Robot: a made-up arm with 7 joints. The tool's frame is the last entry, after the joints.
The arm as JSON. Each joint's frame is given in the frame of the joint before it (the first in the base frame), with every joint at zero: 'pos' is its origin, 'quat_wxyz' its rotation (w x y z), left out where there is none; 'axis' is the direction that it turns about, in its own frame. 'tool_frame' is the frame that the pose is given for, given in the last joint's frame.
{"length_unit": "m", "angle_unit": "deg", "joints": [
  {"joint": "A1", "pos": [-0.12, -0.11, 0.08], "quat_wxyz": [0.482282, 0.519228, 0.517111, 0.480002], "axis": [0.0, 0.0, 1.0]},
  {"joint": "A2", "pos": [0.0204, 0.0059, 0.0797], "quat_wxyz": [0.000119, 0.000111, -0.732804, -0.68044], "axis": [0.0, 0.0, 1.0]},
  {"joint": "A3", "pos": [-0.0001, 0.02, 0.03], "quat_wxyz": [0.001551, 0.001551, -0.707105, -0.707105], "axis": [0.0, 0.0, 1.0]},
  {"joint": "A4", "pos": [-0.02, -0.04, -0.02], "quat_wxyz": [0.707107, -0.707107, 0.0, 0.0], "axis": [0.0, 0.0, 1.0]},
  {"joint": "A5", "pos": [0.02, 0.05, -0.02], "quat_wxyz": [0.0, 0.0, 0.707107, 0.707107], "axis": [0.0, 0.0, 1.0]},
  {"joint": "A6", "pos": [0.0, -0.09, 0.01], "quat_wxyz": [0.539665, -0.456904, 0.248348, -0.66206], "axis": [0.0, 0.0, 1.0]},
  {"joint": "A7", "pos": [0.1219, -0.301, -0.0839], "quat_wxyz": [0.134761, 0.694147, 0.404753, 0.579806], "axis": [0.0, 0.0, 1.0]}
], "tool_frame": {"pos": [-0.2, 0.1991, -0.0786], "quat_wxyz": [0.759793, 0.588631, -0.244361, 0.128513]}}
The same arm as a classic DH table. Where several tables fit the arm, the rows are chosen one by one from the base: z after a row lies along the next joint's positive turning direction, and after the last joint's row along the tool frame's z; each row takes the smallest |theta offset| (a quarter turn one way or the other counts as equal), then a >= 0, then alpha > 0; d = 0 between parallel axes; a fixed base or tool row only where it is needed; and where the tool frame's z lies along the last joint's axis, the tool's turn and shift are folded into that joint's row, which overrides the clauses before.
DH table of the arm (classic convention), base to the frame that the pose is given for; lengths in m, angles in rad. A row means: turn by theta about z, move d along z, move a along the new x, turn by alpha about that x. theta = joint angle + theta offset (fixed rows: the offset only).
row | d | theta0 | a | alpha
base (fixed) | 0.0711 | 1.5664 | -0.1105 | 1.6449
A1 | -0.0397 | 0.0000 | 0.0204 | -1.6449
A2 | 0.0359 | 0.0044 | 0.0000 | 1.5708
A3 | 0.0000 | 0.0000 | -0.0200 | -1.5708
A4 | -0.0600 | 0.0000 | 0.0200 | -1.5708
A5 | 0.0686 | -1.3848 | -0.0884 | 1.0938
A6 | -0.0942 | 1.4813 | 0.3236 | -1.8664
A7 | -0.0212 | 0.5886 | 0.2395 | -1.3821
tool (fixed) | -0.1519 | -2.5806 | 0.0000 | 0.0000

